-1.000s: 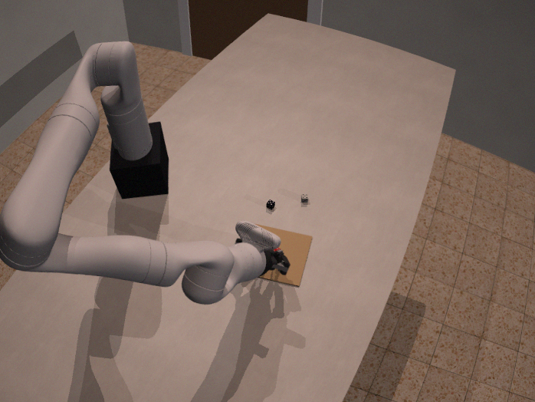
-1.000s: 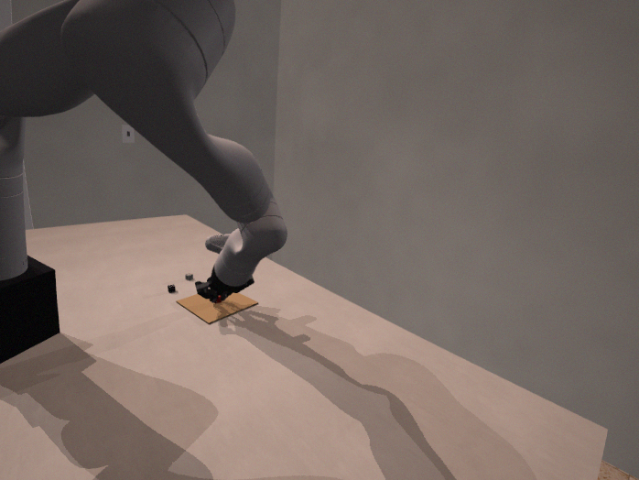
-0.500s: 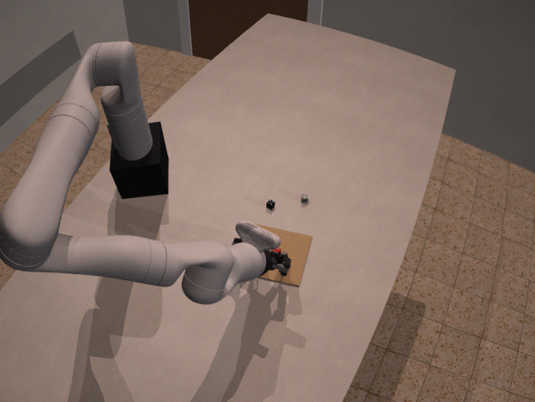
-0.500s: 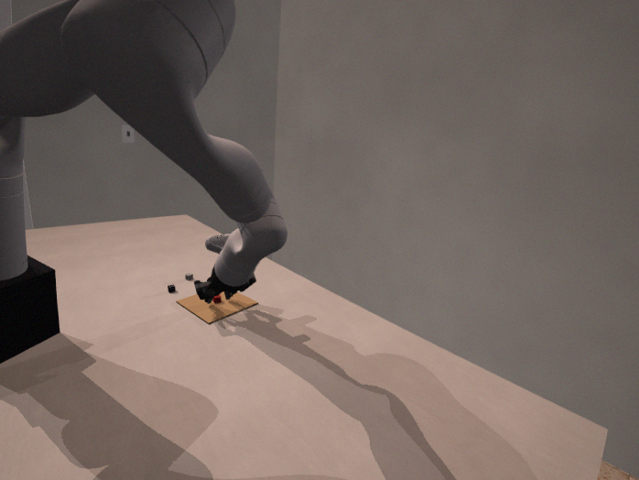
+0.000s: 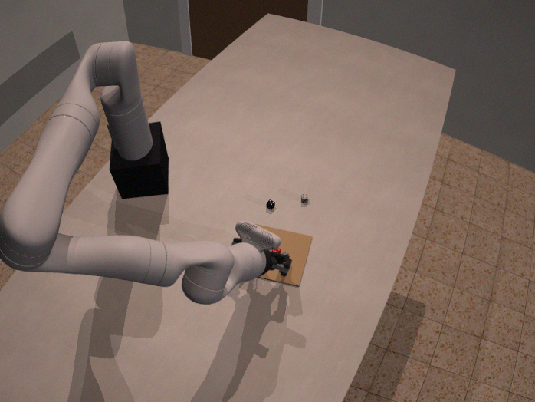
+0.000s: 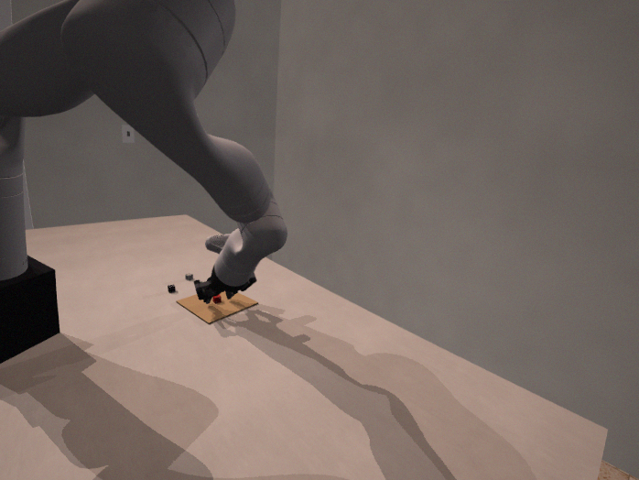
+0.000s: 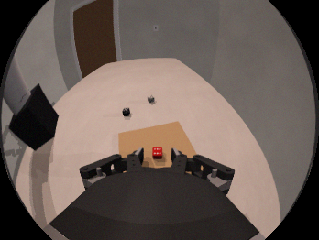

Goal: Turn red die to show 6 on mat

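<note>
The red die is 2 cm below my hand and 1 cm to the left of it. The rest, counted from my hand: black die 14 cm to the left, 7 cm behind, 2 cm below; grey die 19 cm to the left, 2 cm below; tan mat 3 cm below, 1 cm to the left.
</note>
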